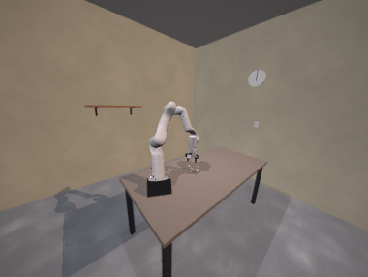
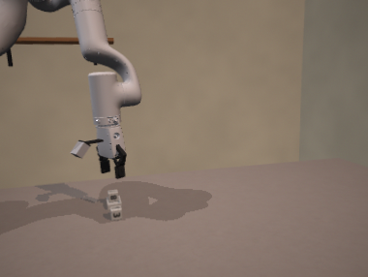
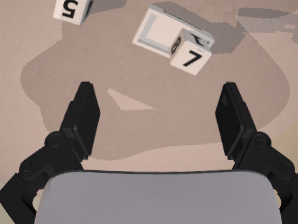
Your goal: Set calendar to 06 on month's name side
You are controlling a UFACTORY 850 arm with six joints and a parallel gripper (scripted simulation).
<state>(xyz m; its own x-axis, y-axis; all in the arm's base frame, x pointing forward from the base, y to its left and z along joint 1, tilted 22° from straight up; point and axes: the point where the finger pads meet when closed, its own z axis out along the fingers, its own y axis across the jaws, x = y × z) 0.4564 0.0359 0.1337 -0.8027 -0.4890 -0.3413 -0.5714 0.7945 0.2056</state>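
Now: hand 11 cm above the white calendar tray, 2 cm to the right of it and 1 cm past it. From my hand the other things lie so: white number cube (10 cm below, 9 cm to the right, 1 cm ahead).
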